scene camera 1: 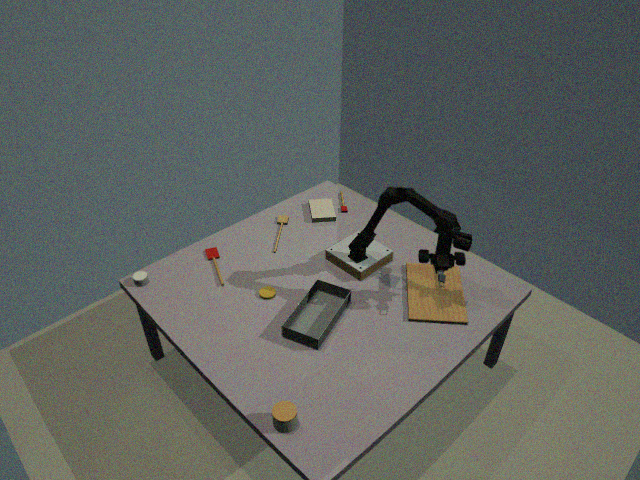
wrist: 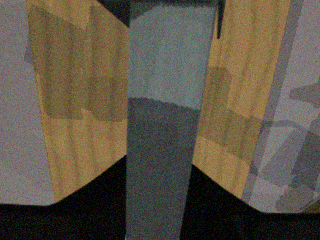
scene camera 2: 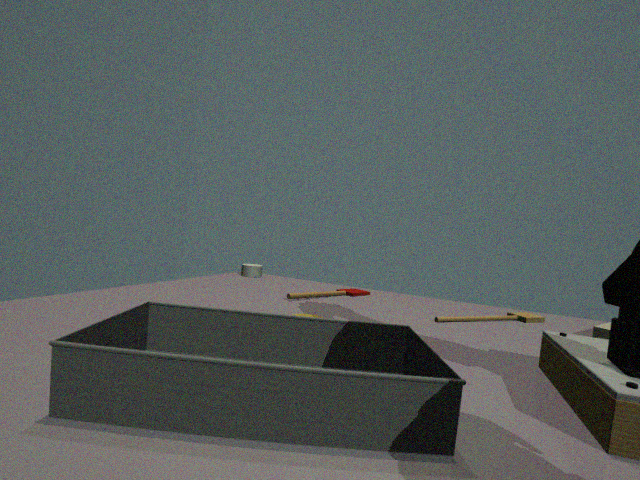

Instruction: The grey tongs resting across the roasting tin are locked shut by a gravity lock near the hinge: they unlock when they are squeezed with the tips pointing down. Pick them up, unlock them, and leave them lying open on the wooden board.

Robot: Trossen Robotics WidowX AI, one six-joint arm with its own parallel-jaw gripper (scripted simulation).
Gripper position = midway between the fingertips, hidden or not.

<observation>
I see my gripper (scene camera 1: 438,273), a wooden board (scene camera 1: 427,301) and a grey roasting tin (scene camera 1: 309,324).
My gripper shows as well in the wrist view (wrist: 154,158). The wooden board is seen too in the wrist view (wrist: 80,62).
</observation>
